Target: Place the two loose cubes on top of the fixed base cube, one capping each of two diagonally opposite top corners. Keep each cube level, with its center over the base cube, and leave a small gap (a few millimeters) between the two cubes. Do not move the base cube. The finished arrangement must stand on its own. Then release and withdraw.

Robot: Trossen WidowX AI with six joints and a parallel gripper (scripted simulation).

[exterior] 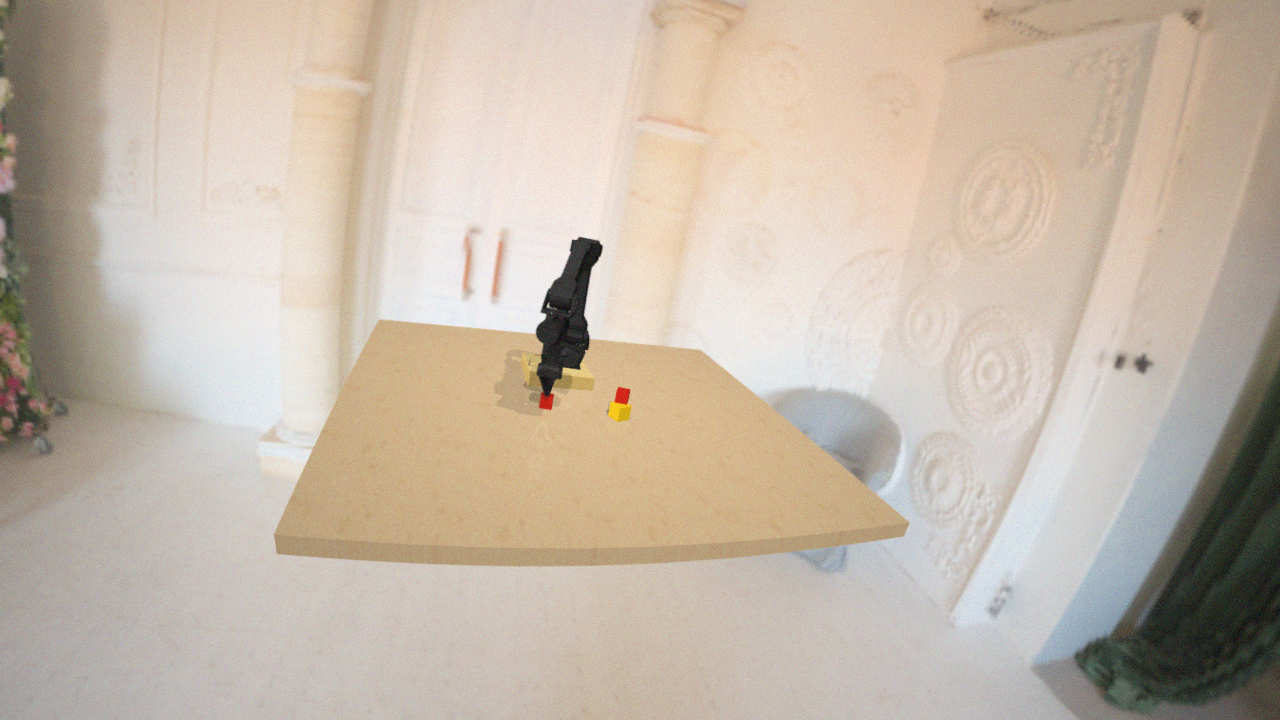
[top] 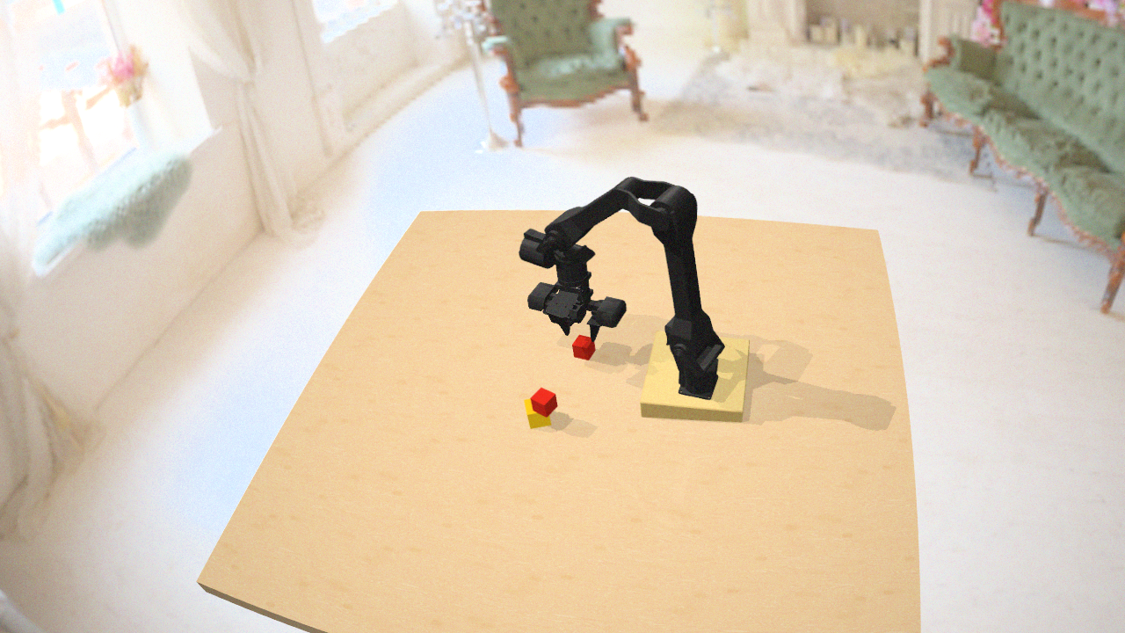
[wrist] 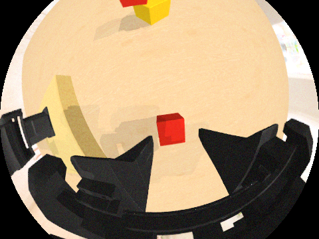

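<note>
The red cube lies 20 cm to the left of my gripper tip, 1 cm behind it and 1 cm above it. The rest, counted from my gripper tip: yellow base cube 19 cm to the left, 2 cm below, 1 cm ahead.
</note>
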